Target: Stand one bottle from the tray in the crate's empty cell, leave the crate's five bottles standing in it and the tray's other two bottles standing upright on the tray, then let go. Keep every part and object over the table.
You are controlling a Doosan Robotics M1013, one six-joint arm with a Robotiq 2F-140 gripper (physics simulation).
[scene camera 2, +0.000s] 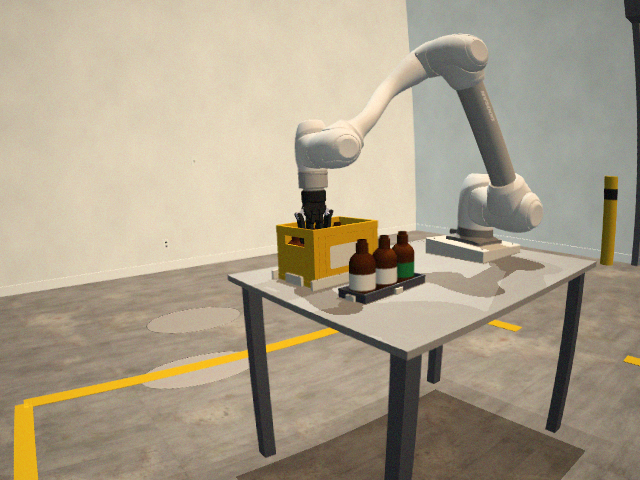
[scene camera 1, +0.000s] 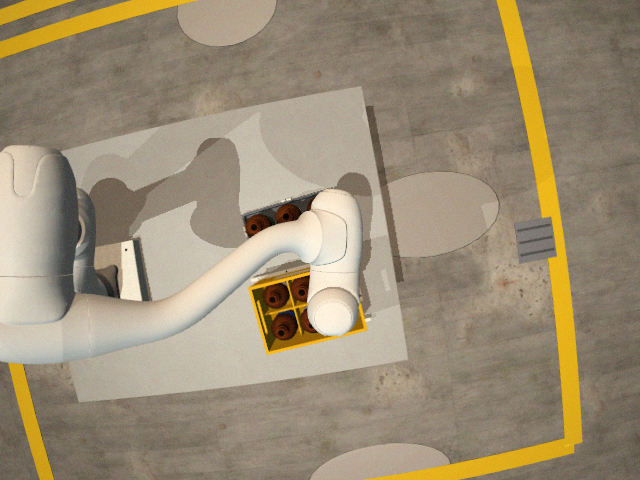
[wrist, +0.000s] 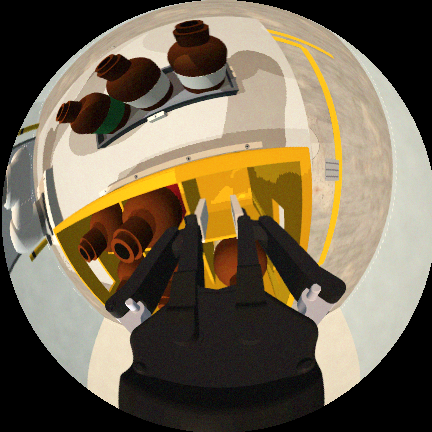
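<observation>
The yellow crate (scene camera 1: 294, 346) (scene camera 2: 297, 263) (wrist: 280, 154) holds brown bottles (scene camera 1: 276, 295) (scene camera 1: 283, 325) (wrist: 150, 210) (wrist: 107, 225) (wrist: 226, 260). Its empty cell (wrist: 222, 187) is on the tray side, at the end away from the arm's base. My gripper (scene camera 2: 314, 226) (wrist: 218, 205) points down, fingertips around rim height, partly open with no bottle between them. One crate bottle shows below and behind the right finger, its neck hidden. On the tray (scene camera 2: 379, 295) (wrist: 200, 101) stand two white-labelled bottles (scene camera 2: 362, 271) (scene camera 2: 385, 263) (wrist: 197, 55) (wrist: 135, 80) and one green-labelled bottle (scene camera 2: 405, 260) (wrist: 97, 112), all upright.
Low pale rails (scene camera 2: 330, 281) (wrist: 188, 158) border the crate's foot on the table (scene camera 1: 180, 372) (scene camera 2: 429, 320). Small clips hold the tray. The arm (scene camera 1: 333, 258) (scene camera 2: 336, 144) covers part of the crate and tray in the first scene view. The arm's base (scene camera 2: 473, 249) stands across the table.
</observation>
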